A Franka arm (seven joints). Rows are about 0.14 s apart.
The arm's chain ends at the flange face. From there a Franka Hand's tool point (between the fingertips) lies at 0.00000 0.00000 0.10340 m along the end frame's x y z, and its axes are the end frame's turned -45 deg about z.
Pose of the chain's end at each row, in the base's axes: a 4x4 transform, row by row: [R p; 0 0 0 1], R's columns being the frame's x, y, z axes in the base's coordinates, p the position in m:
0.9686, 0.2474, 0.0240, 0.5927; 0.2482, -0.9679, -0.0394, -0.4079; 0.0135, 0.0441, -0.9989, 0.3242; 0, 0, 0, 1
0.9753, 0.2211, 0.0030, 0.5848; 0.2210, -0.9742, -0.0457, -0.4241; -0.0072, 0.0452, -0.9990, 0.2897; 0, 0, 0, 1
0.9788, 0.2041, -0.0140, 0.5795; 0.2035, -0.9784, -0.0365, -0.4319; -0.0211, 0.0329, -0.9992, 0.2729; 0, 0, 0, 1
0.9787, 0.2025, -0.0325, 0.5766; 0.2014, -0.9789, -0.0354, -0.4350; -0.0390, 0.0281, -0.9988, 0.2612; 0, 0, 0, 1
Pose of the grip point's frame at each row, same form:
0.5100, 0.8598, 0.0240, 0.5952; 0.8599, -0.5089, -0.0394, -0.4120; -0.0216, 0.0407, -0.9989, 0.2209; 0, 0, 0, 1
0.5333, 0.8460, 0.0030, 0.5851; 0.8451, -0.5326, -0.0457, -0.4288; -0.0371, 0.0269, -0.9990, 0.1864; 0, 0, 0, 1
0.5478, 0.8364, -0.0140, 0.5781; 0.8357, -0.5479, -0.0365, -0.4357; -0.0382, 0.0083, -0.9992, 0.1696; 0, 0, 0, 1
0.5489, 0.8352, -0.0325, 0.5732; 0.8346, -0.5498, -0.0354, -0.4387; -0.0474, -0.0077, -0.9988, 0.1579; 0, 0, 0, 1

